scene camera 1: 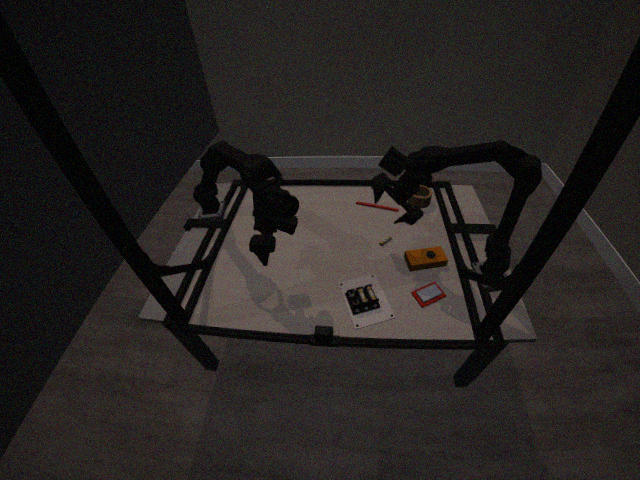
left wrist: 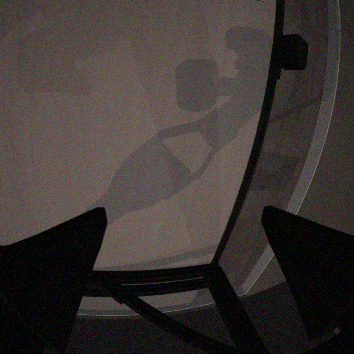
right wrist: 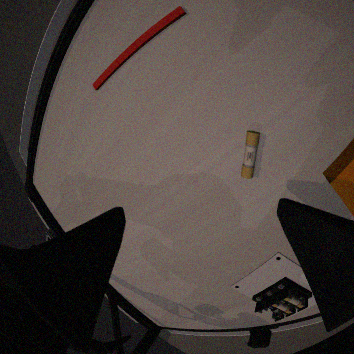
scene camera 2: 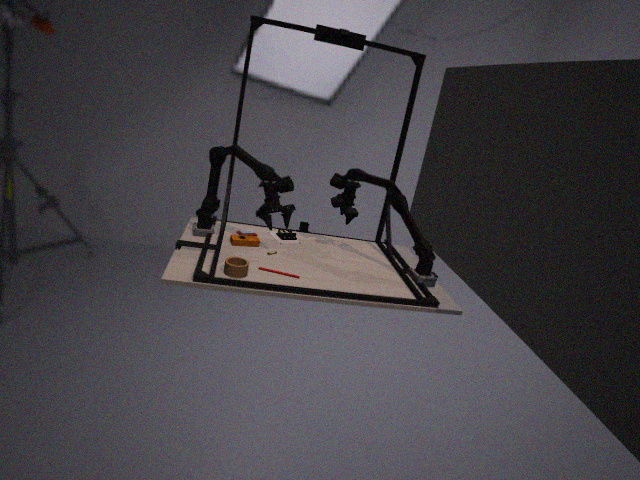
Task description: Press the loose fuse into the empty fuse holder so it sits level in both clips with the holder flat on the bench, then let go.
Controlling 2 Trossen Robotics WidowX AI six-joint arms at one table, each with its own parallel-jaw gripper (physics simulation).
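Pixels of known places: left gripper, fingertip midpoint: (scene camera 1: pixel 267 255) (left wrist: pixel 186 215) (right wrist: pixel 143 348) (scene camera 2: pixel 344 219); right gripper, fingertip midpoint: (scene camera 1: pixel 385 213) (right wrist: pixel 203 211) (scene camera 2: pixel 279 229); left arm's base at its link origin: (scene camera 1: pixel 211 209) (scene camera 2: pixel 422 273); right arm's base at its link origin: (scene camera 1: pixel 491 272) (scene camera 2: pixel 203 226).
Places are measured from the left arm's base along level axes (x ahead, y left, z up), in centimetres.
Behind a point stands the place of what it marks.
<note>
The loose fuse (scene camera 1: pixel 385 240) @(x 66.5, y -23.0, z -3.4 cm) (scene camera 2: pixel 271 252) @(x 67.3, y -21.7, z -3.6 cm) (right wrist: pixel 250 154) @(x 66.9, y -22.5, z -3.4 cm), with tan end caps and a pale labelled middle, lies on the bench. The black fuse holder (scene camera 1: pixel 362 298) (scene camera 2: pixel 286 235) @(x 55.2, y -44.3, z -2.9 cm) (right wrist: pixel 281 299) @(x 56.6, y -43.1, z -1.2 cm) sits on a white plate (scene camera 1: pixel 362 320) @(x 53.6, y -52.8, z -4.6 cm); two bays hold fuses, and the bay at its left in scene camera 1 looks empty. My right gripper (scene camera 1: pixel 387 211) @(x 65.6, y -21.3, z 7.9 cm) (scene camera 2: pixel 279 228) @(x 65.6, y -21.3, z 7.9 cm) (right wrist: pixel 203 211) @(x 65.6, y -21.3, z 7.9 cm) is open and empty, above the bench; the fuse shows beyond its fingertips in the right wrist view. My left gripper (scene camera 1: pixel 266 263) @(x 28.3, y -38.3, z 10.4 cm) (scene camera 2: pixel 347 222) @(x 28.3, y -38.3, z 10.4 cm) (left wrist: pixel 186 215) @(x 28.3, y -38.3, z 10.4 cm) is open and empty, above the bench, away from fuse and holder.
An orange box (scene camera 1: pixel 416 260) @(x 74.1, y -34.8, z -1.8 cm) (scene camera 2: pixel 245 241) @(x 78.4, y -29.9, z -2.3 cm) (right wrist: pixel 345 180) @(x 73.1, y -31.3, z -1.8 cm) and a red-edged card (scene camera 1: pixel 428 293) @(x 74.8, y -46.8, z -3.4 cm) (scene camera 2: pixel 247 234) @(x 75.3, y -44.3, z -4.1 cm) lie right of the holder in scene camera 1. A red stick (scene camera 1: pixel 376 206) @(x 67.3, y -2.7, z -4.2 cm) (scene camera 2: pixel 278 272) @(x 67.9, y -2.1, z -4.2 cm) (right wrist: pixel 137 47) @(x 68.4, y -3.4, z -4.3 cm) and a brown ring (scene camera 2: pixel 236 270) @(x 86.4, y 4.1, z -1.4 cm) lie farther back. A dark frame surrounds the bench.
</note>
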